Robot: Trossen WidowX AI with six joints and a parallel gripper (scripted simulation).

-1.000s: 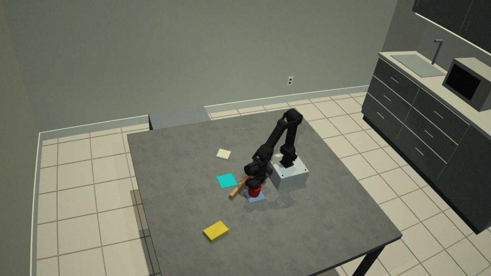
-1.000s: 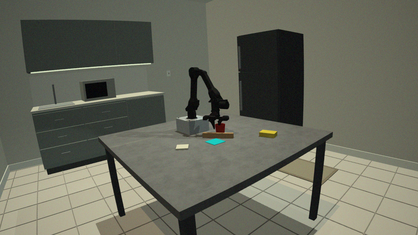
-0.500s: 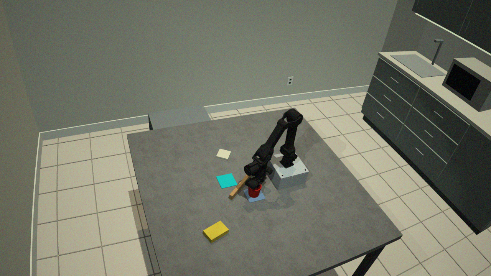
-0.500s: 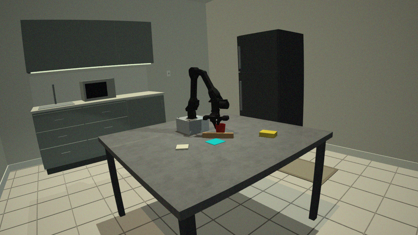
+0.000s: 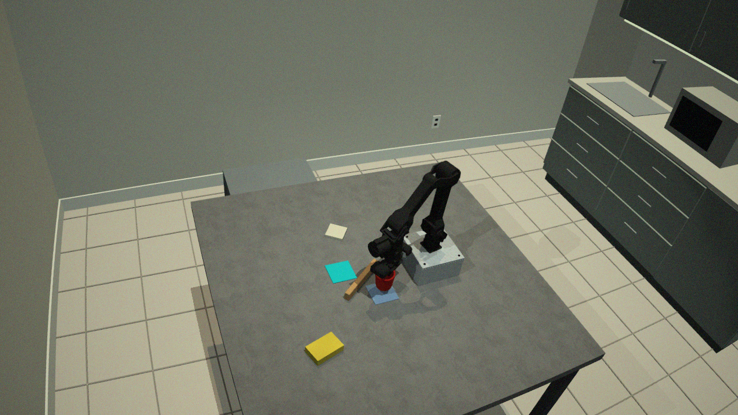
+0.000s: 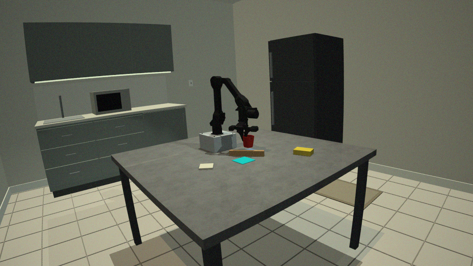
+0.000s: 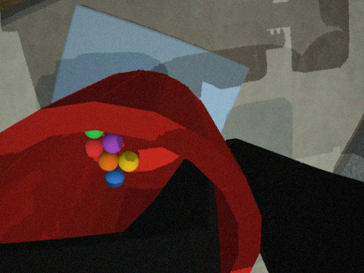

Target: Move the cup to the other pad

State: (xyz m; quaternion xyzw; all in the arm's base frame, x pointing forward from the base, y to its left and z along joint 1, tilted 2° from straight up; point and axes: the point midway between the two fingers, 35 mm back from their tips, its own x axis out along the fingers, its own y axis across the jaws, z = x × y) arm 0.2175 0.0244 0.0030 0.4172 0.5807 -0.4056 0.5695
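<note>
Right now the teal pad is 11 cm ahead of my gripper tip, 15 cm to the right of it and 8 cm below it. Round my gripper tip: red cup: 3 cm ahead, 1 cm to the left; then light blue pad: 3 cm ahead, 2 cm to the left, 8 cm below; then wooden bar: 7 cm ahead, 7 cm to the right, 6 cm below.
</note>
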